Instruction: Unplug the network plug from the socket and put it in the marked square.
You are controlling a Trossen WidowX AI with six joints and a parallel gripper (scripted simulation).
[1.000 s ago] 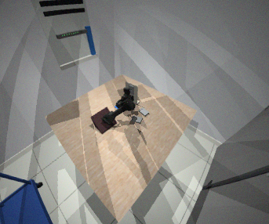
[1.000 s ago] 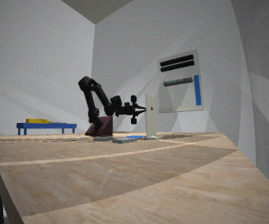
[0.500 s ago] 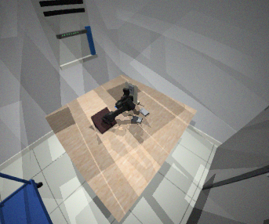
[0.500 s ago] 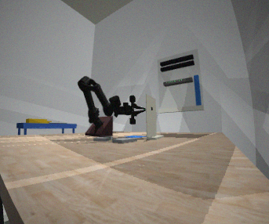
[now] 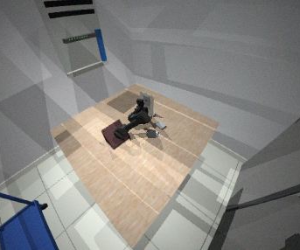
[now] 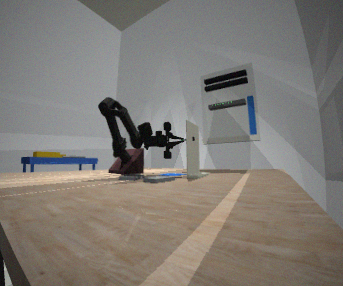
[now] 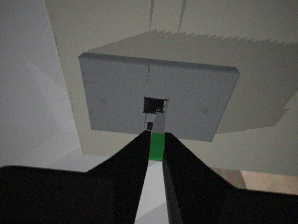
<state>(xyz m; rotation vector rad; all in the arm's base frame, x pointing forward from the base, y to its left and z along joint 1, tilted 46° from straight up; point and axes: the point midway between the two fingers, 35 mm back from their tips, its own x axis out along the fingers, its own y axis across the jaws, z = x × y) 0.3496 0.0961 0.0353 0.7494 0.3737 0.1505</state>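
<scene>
Now: the blue marked square 18 cm below my gripper tip, 10 cm behind it and 4 cm to the left of it. Also, from my gripper tip: upright panel 6 cm below, 6 cm ahead, 1 cm to the left; then plug right at my gripper tip.
</scene>
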